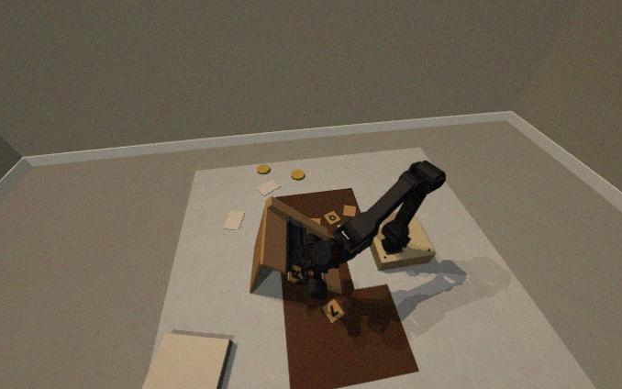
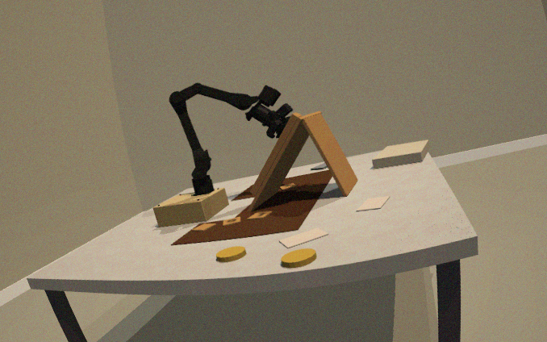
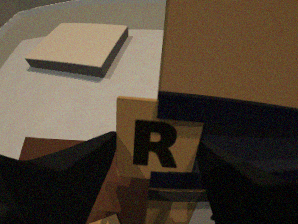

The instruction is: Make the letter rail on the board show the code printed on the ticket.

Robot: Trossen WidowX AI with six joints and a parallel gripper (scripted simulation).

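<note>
Right now the white ticket is 7 cm behind my gripper tip, 8 cm to the right of it and 7 cm below it. Round my gripper tip: flat beige box: 37 cm ahead, 21 cm to the left, 16 cm below; then brown mat: 18 cm behind, 11 cm to the right, 18 cm below.
</note>
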